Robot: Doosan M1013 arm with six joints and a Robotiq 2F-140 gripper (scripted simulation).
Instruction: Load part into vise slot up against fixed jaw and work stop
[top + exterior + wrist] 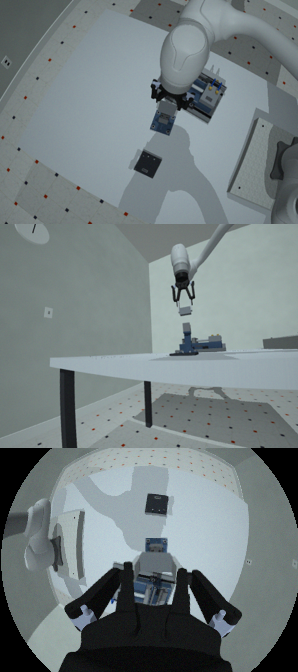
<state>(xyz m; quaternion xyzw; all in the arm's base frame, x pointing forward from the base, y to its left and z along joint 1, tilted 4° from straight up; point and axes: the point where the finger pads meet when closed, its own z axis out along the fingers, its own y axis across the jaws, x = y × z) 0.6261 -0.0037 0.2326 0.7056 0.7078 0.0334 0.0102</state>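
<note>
Right now my hand is 30 mm above the part. The rest, counted from my hand: vise (220 mm below, 190 mm to the right, 70 mm behind); then air cylinder (180 mm below, 170 mm to the right, 160 mm behind).
</note>
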